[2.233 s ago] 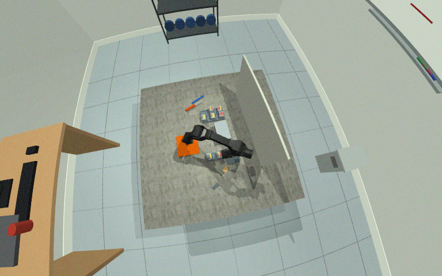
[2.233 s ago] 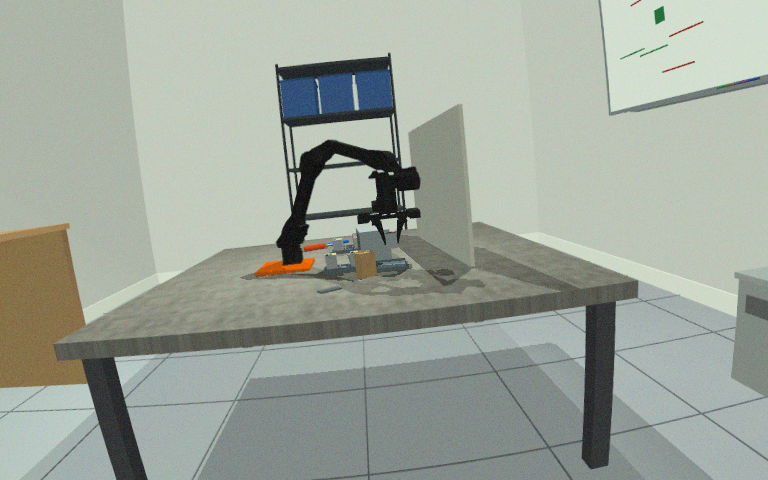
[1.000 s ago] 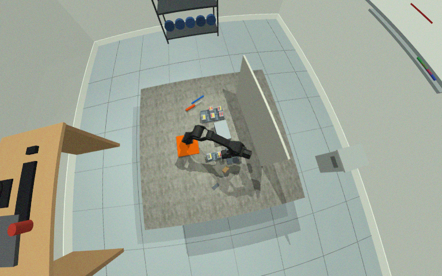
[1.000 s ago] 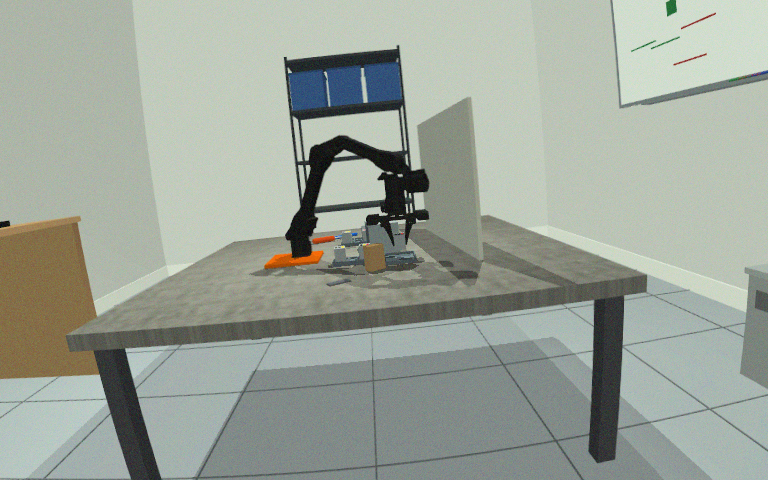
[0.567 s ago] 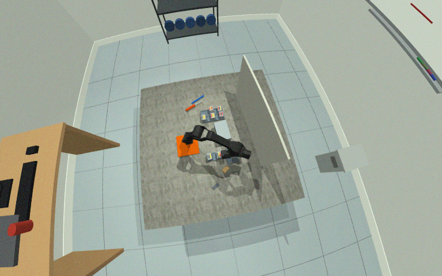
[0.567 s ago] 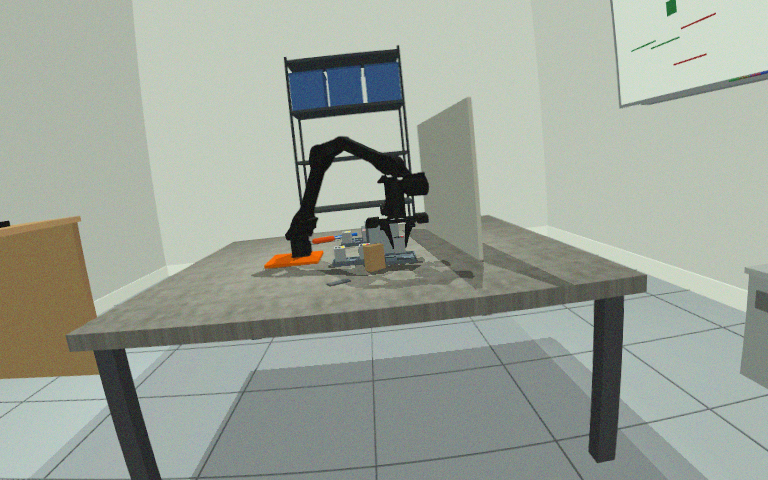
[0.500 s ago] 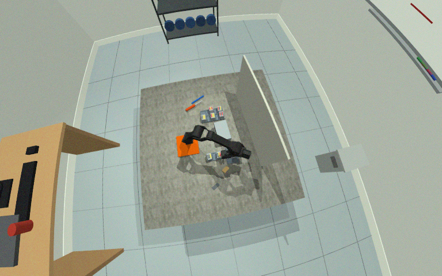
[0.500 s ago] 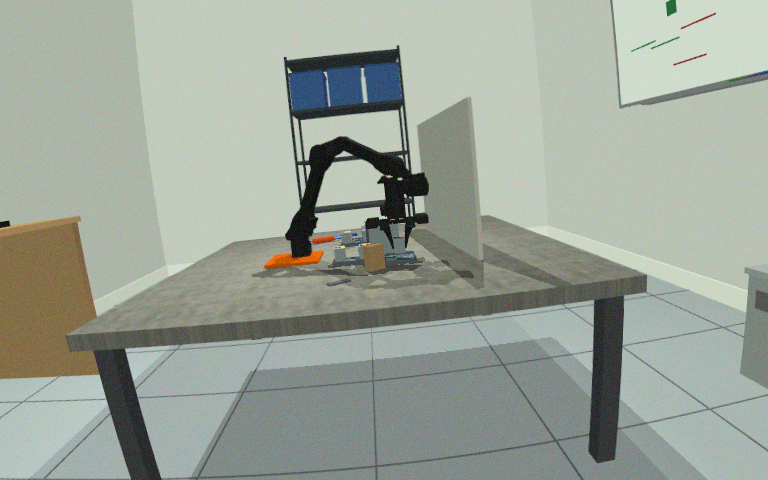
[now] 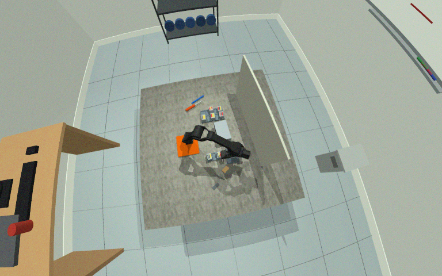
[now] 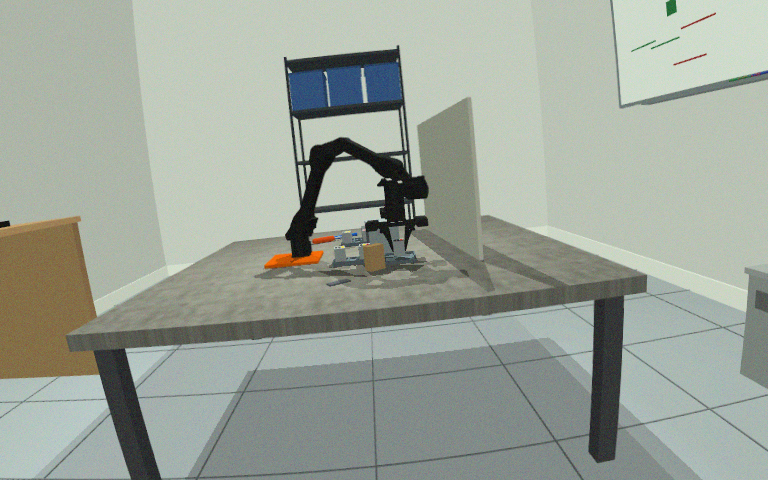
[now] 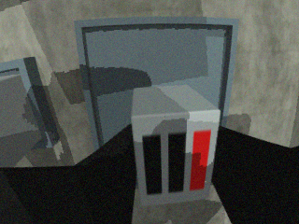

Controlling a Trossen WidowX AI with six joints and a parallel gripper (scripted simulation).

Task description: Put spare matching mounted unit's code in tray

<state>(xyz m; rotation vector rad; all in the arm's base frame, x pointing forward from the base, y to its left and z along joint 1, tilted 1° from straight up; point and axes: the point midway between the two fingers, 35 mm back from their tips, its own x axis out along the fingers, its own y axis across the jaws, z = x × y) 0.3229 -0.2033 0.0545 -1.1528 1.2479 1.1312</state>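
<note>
Right now my gripper tip is 20 mm below the grey spare. Round my gripper tip: mounted unit: 40 mm behind, 210 mm to the left, 30 mm above; tan block: 80 mm behind, 100 mm to the right, 10 mm above; tray: 20 mm below.
</note>
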